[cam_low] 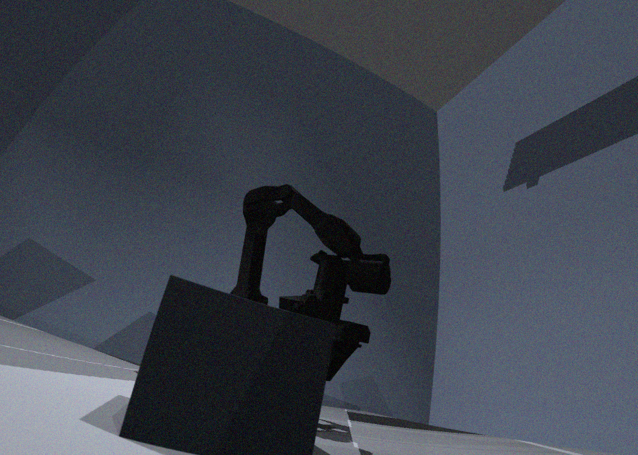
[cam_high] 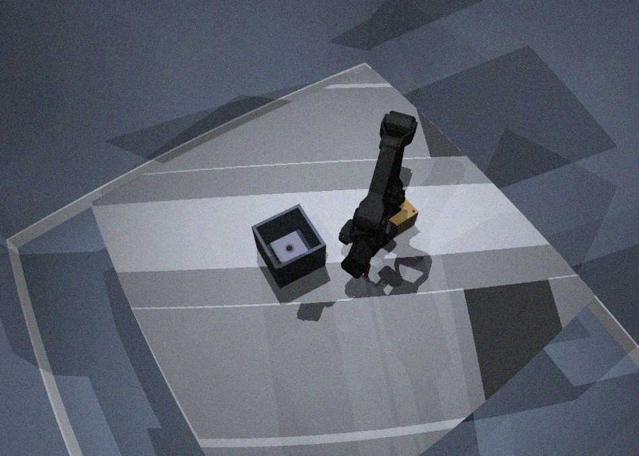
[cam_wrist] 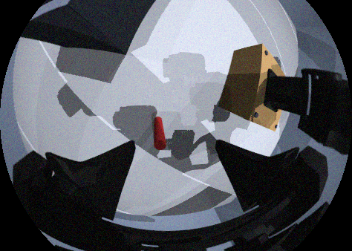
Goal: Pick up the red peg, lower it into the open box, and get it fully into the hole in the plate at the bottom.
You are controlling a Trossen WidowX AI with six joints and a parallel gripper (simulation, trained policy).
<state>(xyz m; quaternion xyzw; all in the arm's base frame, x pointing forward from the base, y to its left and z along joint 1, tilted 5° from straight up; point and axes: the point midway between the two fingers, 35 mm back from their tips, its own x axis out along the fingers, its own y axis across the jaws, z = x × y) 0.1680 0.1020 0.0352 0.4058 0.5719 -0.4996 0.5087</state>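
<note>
Right now my gripper tip is 50 mm above the red peg, 10 mm to the right of it and 10 mm short of it. From my gripper tip the other things lie so: grey plate: 190 mm to the right, 160 mm ahead, 50 mm below.
</note>
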